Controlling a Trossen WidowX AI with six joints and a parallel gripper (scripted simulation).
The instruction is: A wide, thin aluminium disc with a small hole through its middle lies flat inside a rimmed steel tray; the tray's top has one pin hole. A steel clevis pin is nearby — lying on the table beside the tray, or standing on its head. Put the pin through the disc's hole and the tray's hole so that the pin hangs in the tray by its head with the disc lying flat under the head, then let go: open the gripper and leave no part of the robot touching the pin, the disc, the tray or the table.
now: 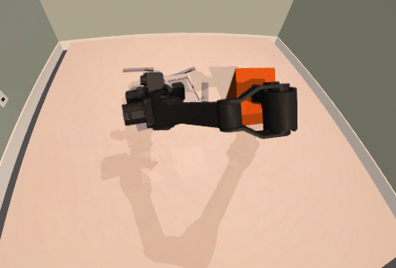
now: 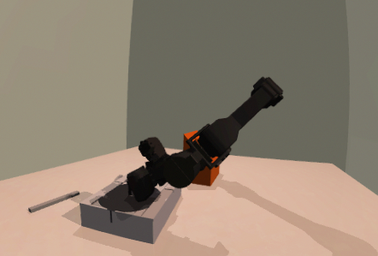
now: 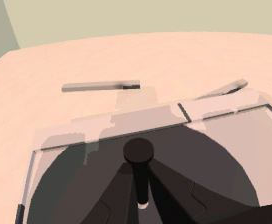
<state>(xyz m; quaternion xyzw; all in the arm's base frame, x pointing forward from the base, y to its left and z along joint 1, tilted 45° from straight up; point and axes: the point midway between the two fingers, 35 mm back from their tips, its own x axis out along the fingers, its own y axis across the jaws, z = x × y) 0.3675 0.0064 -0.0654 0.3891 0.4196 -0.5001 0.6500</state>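
The steel clevis pin lies 1 cm below my gripper tip. The rest, counted from my gripper tip: steel tray 5 cm below, 4 cm behind; thin grey bar 22 cm to the right, 9 cm below, 8 cm ahead; dark flat disc 3 cm below, 1 cm to the left.
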